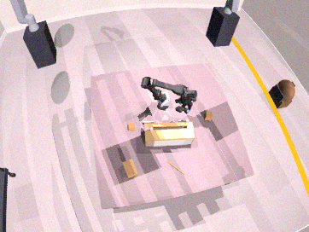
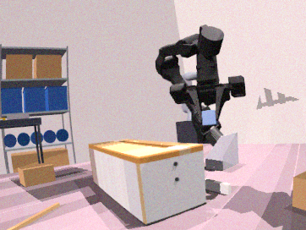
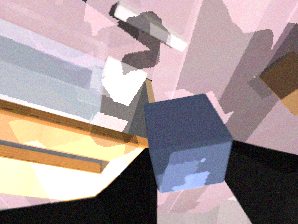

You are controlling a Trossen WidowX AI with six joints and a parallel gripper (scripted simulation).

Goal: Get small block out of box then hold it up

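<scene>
Right now the block is 1 cm behind my gripper tip, 1 cm to the right of it and 1 cm above it. Round my gripper tip: flat tan piece: 27 cm ahead, 55 cm to the right, 14 cm below; thin stick: 36 cm ahead, 20 cm to the right, 17 cm below; box: 5 cm ahead, 17 cm to the right, 11 cm below.
</scene>
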